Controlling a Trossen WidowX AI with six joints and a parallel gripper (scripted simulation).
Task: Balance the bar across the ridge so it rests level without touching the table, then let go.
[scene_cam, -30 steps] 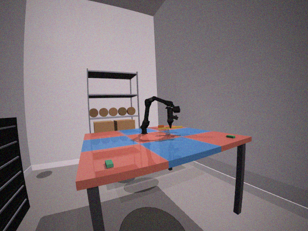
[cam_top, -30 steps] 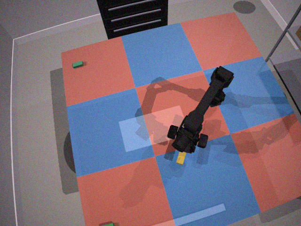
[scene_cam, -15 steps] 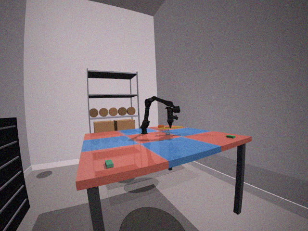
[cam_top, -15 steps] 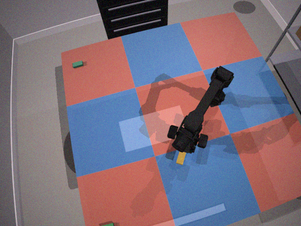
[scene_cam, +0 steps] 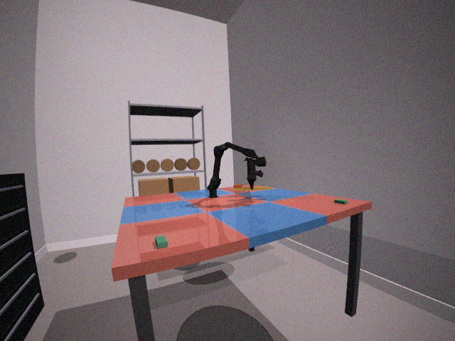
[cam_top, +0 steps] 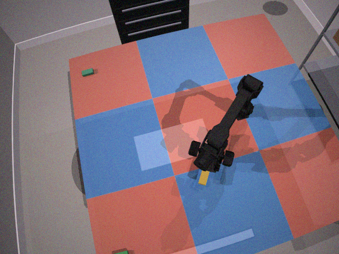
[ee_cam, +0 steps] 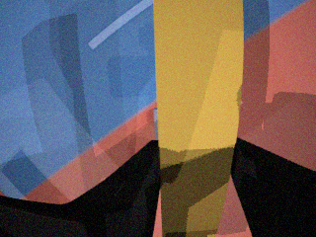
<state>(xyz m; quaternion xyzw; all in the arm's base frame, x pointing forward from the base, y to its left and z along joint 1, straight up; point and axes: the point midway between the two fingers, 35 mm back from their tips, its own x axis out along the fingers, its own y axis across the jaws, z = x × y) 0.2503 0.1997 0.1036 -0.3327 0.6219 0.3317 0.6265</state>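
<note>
Right now the grey wedge is 40 mm below my gripper tip, 20 mm to the right of it and 20 mm behind it. Also, from my gripper tip: green block: 700 mm to the right, 490 mm ahead, 60 mm below.
</note>
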